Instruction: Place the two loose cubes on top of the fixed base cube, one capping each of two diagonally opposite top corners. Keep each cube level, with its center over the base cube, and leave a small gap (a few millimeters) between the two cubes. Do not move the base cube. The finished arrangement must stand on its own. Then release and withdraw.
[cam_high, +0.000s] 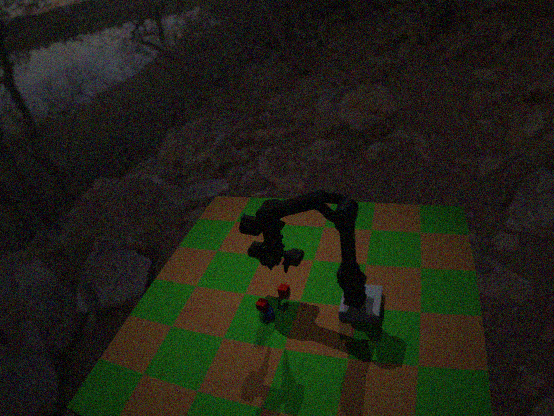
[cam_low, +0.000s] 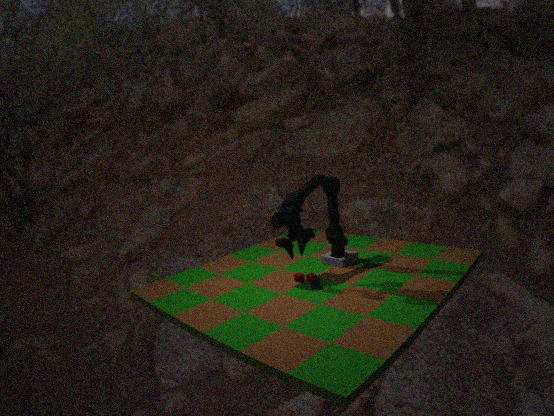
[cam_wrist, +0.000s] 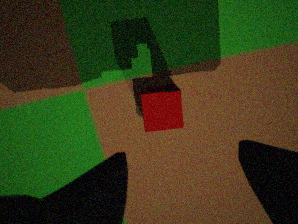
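Now: gripper tip 11 cm to the right of the blue base cube and 10 cm above it.
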